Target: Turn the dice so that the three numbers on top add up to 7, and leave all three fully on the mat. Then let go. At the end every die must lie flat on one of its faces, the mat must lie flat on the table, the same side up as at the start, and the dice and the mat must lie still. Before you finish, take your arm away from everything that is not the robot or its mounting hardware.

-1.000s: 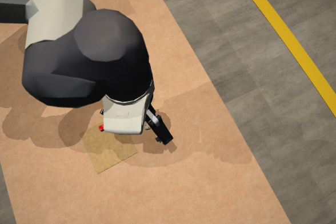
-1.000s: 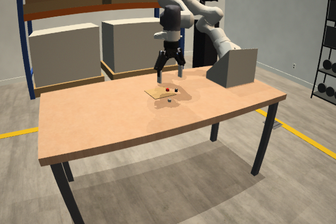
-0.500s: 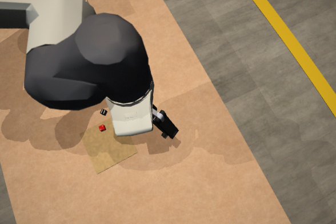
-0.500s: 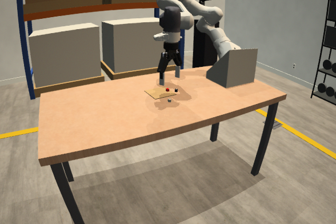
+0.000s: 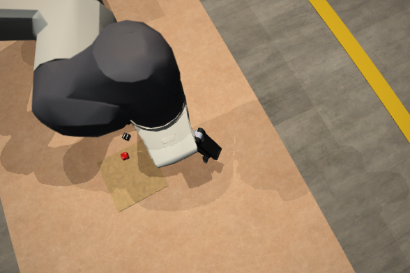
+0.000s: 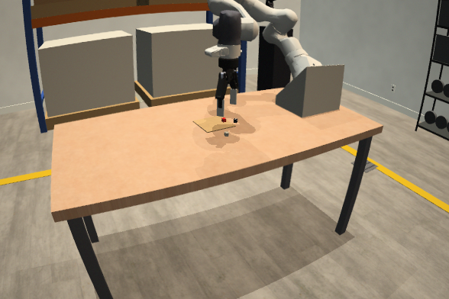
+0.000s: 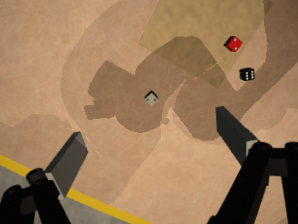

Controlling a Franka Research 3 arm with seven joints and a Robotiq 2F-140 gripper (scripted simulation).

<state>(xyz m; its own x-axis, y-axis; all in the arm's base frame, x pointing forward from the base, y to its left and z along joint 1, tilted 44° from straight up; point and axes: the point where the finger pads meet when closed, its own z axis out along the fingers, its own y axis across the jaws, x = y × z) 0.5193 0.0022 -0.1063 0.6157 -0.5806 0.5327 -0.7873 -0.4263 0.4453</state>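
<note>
Now: hand 120 mm above the white die. Round my hand: black die: 120 mm below, 110 mm behind, 100 mm to the right; red die: 130 mm to the right, 110 mm below, 70 mm behind; tan mat: 130 mm to the right, 120 mm below, 20 mm behind.
</note>
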